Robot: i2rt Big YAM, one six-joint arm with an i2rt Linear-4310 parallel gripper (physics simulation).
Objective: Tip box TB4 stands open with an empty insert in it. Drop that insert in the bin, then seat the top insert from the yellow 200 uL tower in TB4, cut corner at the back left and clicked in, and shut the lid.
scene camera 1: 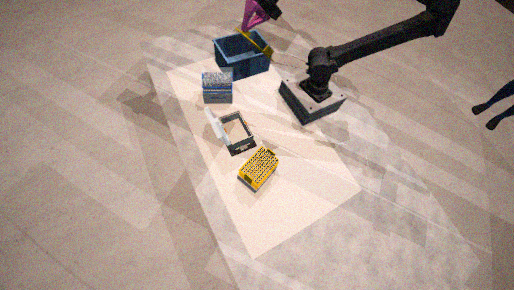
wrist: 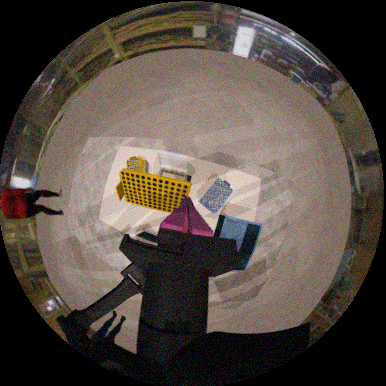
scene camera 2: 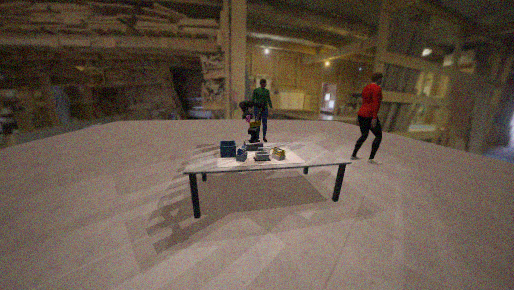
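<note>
My gripper (scene camera 1: 243, 30) (wrist: 186, 199) is shut on one end of a perforated yellow insert (scene camera 1: 256, 43) (wrist: 155, 191), which hangs tilted in the air. In scene camera 1 the insert overlaps the blue bin (scene camera 1: 250, 68) (scene camera 2: 227, 149) (wrist: 250, 240); in the wrist view it appears left of the bin. Its exact height over the bin is unclear. TB4 (scene camera 1: 243, 147) (scene camera 2: 261, 156) stands open, with no insert in its frame and its pale lid (scene camera 1: 217, 126) (wrist: 173, 160) raised. The yellow tower (scene camera 1: 258, 168) (scene camera 2: 278, 154) (wrist: 134, 163) stands beside TB4 with a perforated yellow insert on top.
A blue and grey tip tower (scene camera 1: 217, 91) (scene camera 2: 241, 155) (wrist: 216, 195) stands between the bin and TB4. The arm's base (scene camera 1: 312, 106) stands on the other side of the table. Two people, one in green (scene camera 2: 261, 97) and one in red (scene camera 2: 370, 102), are beyond the table.
</note>
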